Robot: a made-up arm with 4 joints.
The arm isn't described. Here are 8 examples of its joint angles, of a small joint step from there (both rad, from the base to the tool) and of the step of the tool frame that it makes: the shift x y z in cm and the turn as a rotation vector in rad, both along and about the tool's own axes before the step.
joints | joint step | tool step
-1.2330 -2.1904 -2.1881 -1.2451 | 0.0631 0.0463 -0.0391 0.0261 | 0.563 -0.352 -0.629 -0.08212 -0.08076 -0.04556
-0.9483 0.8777 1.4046 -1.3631 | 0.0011 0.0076 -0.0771 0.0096 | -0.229 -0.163 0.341 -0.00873 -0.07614 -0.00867
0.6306 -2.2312 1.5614 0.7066 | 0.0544 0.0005 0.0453 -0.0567 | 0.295 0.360 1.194 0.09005 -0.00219 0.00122
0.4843 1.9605 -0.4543 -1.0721 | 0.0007 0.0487 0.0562 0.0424 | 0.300 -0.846 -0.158 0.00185 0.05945 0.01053
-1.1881 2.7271 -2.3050 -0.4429 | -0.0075 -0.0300 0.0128 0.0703 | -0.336 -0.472 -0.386 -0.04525 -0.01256 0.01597
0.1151 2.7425 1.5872 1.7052 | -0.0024 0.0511 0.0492 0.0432 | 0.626 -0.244 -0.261 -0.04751 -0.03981 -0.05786
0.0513 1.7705 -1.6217 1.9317 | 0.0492 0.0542 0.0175 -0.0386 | 1.490 0.359 1.419 0.02524 -0.07964 0.02866
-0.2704 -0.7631 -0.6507 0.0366 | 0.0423 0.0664 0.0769 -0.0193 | -0.513 -0.267 -0.135 0.09175 0.01104 0.04898
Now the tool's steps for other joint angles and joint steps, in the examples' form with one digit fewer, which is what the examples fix.
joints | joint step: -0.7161 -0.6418 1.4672 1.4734 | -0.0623 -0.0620 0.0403 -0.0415
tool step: 0.59 0.26 0.64 0.0849 -0.0708 0.0747
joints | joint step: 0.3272 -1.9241 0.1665 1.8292 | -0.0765 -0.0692 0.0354 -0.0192
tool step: 2.15 -1.51 0.22 -0.0541 -0.0990 -0.0415
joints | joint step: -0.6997 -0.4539 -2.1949 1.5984 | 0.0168 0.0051 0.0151 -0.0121
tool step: 0.11 0.40 0.12 0.0215 -0.0080 0.0127
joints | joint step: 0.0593 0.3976 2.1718 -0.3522 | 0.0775 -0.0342 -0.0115 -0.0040
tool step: 0.62 0.36 -1.09 -0.0364 0.0704 -0.0076
